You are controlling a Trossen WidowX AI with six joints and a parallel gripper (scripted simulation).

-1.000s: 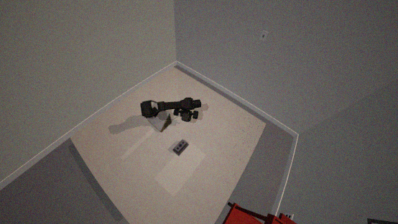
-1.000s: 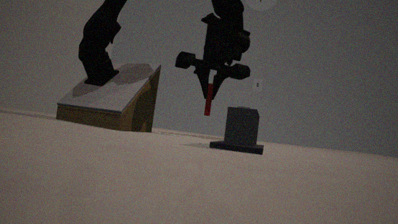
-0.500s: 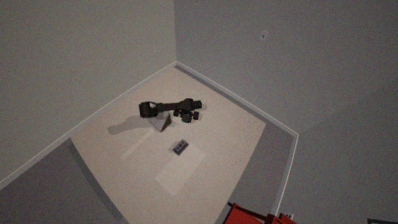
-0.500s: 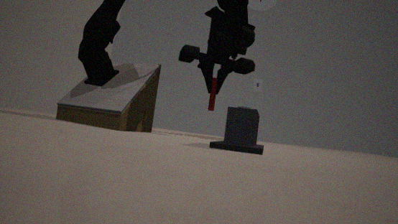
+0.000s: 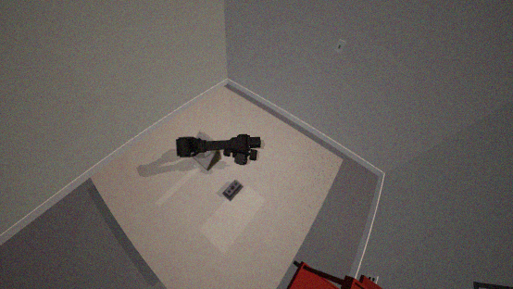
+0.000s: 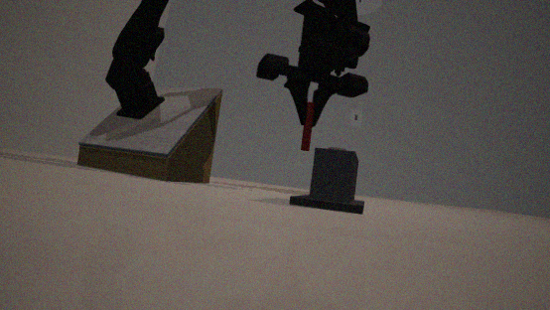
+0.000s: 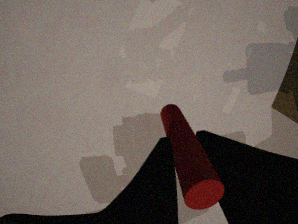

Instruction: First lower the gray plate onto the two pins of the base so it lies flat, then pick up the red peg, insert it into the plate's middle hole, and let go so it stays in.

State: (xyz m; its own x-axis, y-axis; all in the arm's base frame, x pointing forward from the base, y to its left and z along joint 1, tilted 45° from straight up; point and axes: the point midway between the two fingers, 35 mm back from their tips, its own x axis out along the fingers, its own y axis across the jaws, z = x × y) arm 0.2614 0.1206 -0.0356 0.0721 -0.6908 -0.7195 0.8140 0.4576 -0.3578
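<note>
The gray plate is 8 cm ahead of my gripper tip, 15 cm to the right of it and 7 cm below it. From my gripper tip the other things lie so: red peg right at my gripper tip; then dark base 8 cm ahead, 14 cm to the right, 11 cm below.
</note>
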